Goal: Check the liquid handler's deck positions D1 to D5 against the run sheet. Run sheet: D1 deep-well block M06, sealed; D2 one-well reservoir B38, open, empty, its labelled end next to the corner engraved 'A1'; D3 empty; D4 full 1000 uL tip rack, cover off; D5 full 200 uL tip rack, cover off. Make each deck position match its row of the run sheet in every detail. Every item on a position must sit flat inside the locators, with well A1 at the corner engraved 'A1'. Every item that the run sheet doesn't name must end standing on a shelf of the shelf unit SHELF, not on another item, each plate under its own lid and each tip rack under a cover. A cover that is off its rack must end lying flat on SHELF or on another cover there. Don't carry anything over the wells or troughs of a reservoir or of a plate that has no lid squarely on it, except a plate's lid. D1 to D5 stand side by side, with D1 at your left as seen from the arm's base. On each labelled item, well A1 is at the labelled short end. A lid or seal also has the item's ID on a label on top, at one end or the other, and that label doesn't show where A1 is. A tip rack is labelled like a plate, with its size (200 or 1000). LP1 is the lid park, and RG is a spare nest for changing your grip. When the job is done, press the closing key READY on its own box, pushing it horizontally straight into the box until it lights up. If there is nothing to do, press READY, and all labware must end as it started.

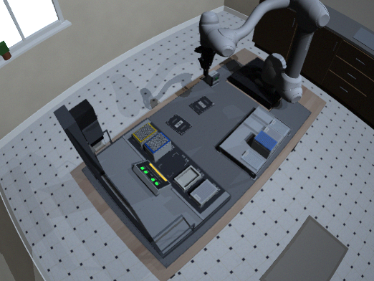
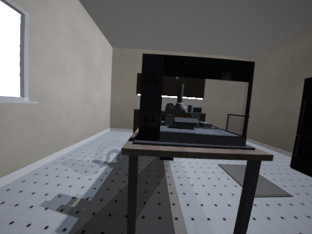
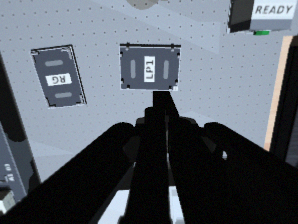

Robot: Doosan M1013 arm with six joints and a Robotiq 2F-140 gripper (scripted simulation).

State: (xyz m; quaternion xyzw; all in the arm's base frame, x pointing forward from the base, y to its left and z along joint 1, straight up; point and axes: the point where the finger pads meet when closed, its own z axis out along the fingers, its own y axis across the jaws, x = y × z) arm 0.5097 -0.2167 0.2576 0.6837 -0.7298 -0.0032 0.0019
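Now: hand 250 mm above the READY box, 200 mm past it and 90 mm to the left of it. From my hand the other things lie so: blue-framed tip rack (480 mm ahead, 190 mm below, 90 mm to the left); yellow-framed tip rack (470 mm ahead, 210 mm below, 30 mm to the right); clear tip rack cover (380 mm to the left, 240 mm below, 180 mm behind).
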